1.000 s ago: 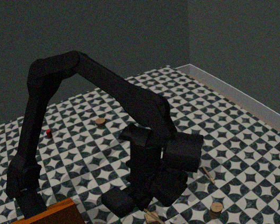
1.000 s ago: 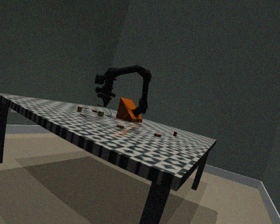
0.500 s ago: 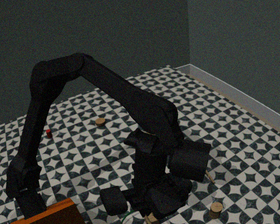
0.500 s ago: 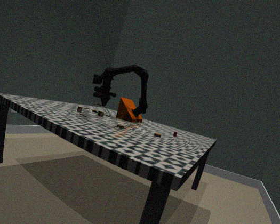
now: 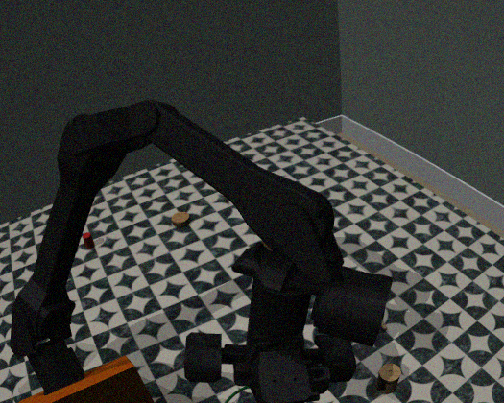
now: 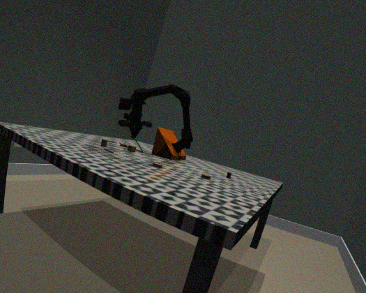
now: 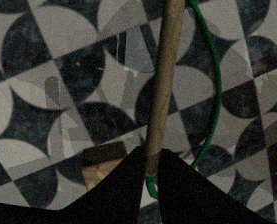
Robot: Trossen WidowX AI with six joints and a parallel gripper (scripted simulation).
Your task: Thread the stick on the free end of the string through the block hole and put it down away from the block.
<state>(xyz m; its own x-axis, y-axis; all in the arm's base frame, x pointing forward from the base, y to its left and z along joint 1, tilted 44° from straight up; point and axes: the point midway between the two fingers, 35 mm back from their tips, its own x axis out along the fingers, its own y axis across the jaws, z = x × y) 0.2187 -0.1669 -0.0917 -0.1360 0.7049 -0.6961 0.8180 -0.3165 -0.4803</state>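
The thin wooden stick lies 1 cm behind my gripper tip and 1 cm to the right of it. Round my gripper tip: round wooden button (8 cm behind, 11 cm to the right, 6 cm below); wooden cylinder (17 cm ahead, 7 cm to the right, 5 cm below); tan wooden block (3 cm ahead, 2 cm to the left, 5 cm below).
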